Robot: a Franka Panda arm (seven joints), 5 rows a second.
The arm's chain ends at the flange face. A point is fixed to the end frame.
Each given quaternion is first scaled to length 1.
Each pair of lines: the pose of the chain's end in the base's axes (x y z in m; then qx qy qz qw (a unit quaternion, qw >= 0)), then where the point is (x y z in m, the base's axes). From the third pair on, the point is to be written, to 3 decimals.
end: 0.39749 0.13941 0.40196 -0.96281 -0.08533 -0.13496 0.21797
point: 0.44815 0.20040 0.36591
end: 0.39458 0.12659 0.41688 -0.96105 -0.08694 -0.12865 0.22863
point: 0.44423 0.18874 0.38140
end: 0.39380 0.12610 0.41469 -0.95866 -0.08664 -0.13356 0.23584
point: 0.444 0.189 0.381
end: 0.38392 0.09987 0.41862 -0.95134 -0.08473 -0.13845 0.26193
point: 0.434 0.164 0.388
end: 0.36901 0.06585 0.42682 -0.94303 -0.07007 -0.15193 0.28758
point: 0.421 0.131 0.401
